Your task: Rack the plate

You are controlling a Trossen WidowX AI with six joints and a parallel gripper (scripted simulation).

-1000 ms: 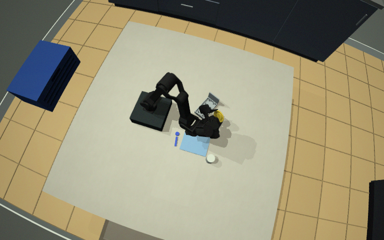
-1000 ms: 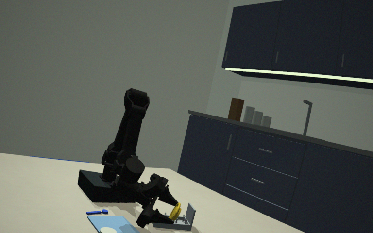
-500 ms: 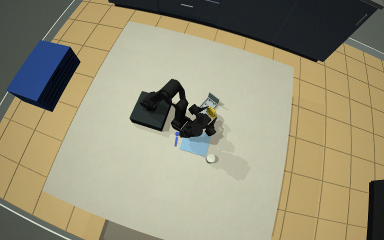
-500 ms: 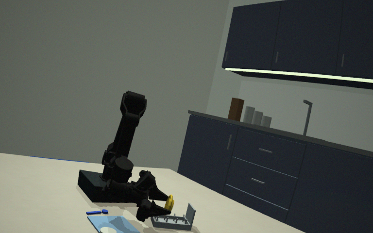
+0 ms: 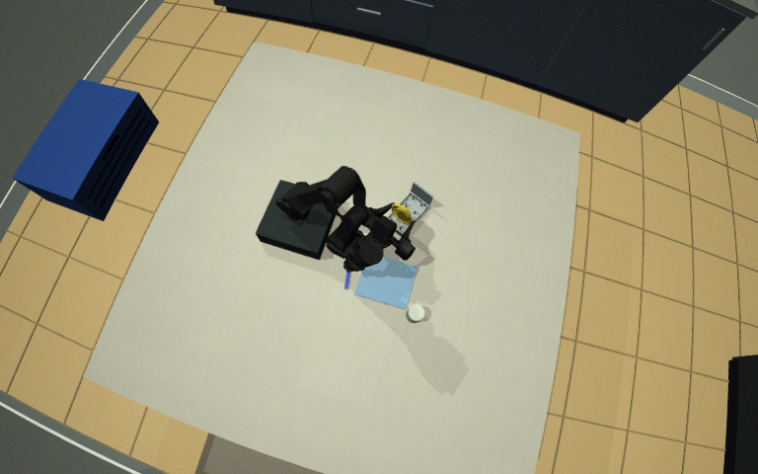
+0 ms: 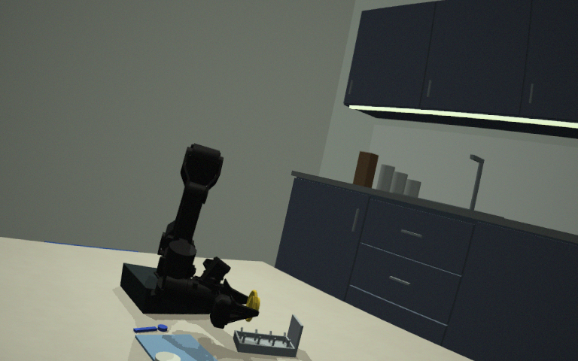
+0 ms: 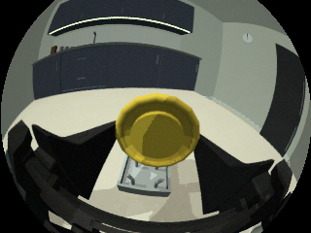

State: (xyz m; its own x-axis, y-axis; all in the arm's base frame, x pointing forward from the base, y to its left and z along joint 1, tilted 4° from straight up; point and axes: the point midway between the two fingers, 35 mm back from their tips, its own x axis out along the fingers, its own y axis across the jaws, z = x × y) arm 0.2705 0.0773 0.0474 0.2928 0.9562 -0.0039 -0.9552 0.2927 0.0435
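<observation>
My gripper tip is 40 mm to the right of the grey dish rack and 80 mm above it. Also, from my gripper tip: light blue mat 30 mm ahead, 170 mm to the right, 100 mm below; then blue spoon 80 mm behind, 190 mm to the right, 100 mm below; then yellow plate 10 mm to the right.
</observation>
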